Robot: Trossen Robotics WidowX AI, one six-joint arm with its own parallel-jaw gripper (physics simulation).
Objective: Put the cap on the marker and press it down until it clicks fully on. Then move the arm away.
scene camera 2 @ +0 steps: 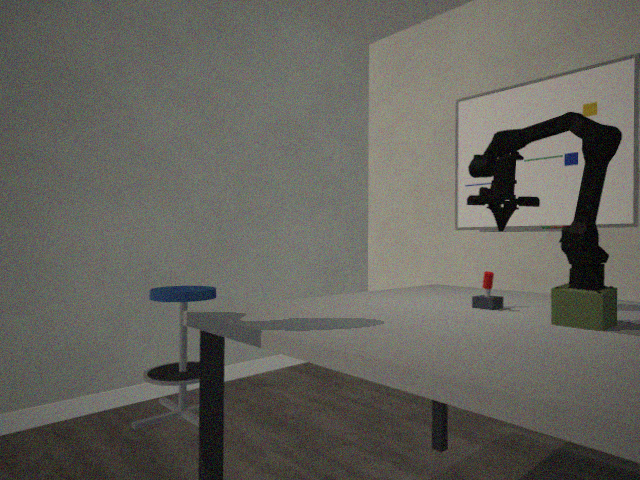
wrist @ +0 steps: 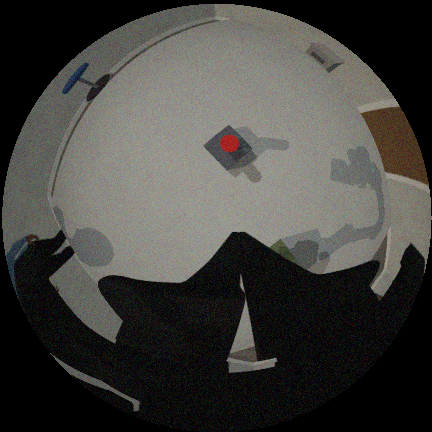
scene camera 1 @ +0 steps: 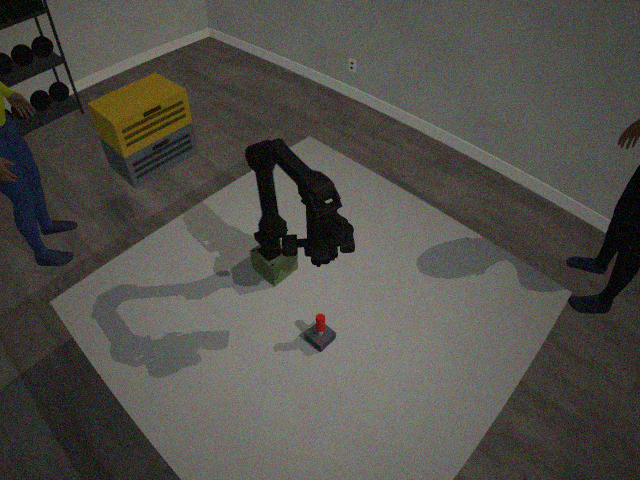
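Seen in the pictures: gripper, between the fingertips: point(scene camera 2: 500, 231) point(wrist: 237, 238) point(scene camera 1: 318, 265); arm's base, origin of its link: point(scene camera 2: 587, 287) point(scene camera 1: 270, 251).
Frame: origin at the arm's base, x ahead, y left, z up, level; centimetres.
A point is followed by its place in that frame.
The red cap point(scene camera 1: 320, 322) {x 30.9, y -6.9, z 1.1 cm} point(scene camera 2: 488, 280) {x 29.5, y -5.2, z -0.5 cm} point(wrist: 229, 143) {x 29.7, y -5.9, z 1.7 cm} sits on top of the marker, with its top leaning very slightly to the right in scene camera 2. A short pale stretch of the marker point(scene camera 2: 488, 292) {x 30.1, y -6.1, z -4.3 cm} shows between the cap and the dark grey block point(scene camera 1: 320, 339) {x 32.3, y -8.0, z -5.7 cm} point(scene camera 2: 487, 302) {x 28.7, y -3.3, z -7.0 cm} point(wrist: 218, 146) {x 31.6, y -5.1, z -5.7 cm} that holds it upright. How deep the cap sits on the marker is too small to tell. My gripper point(scene camera 1: 318, 262) {x 23.1, y -0.7, z 14.3 cm} point(scene camera 2: 500, 227) {x 23.1, y -0.7, z 14.3 cm} point(wrist: 237, 238) {x 23.1, y -0.7, z 14.3 cm} is shut and empty. It points down, high above the table and well apart from the cap, towards the arm's base side.
The arm's base stands on a green block point(scene camera 1: 274, 268) {x 6.3, y -3.5, z -0.1 cm} point(scene camera 2: 583, 308) {x -1.6, y 6.4, z -4.4 cm} on the pale table point(scene camera 1: 392, 392) {x 57.6, y -3.7, z -9.1 cm} point(scene camera 2: 392, 356) {x 8.0, y 62.0, z -9.1 cm}. A blue stool point(scene camera 2: 182, 293) stands beyond the table. A yellow and grey cabinet point(scene camera 1: 149, 121) and two people stand around it.
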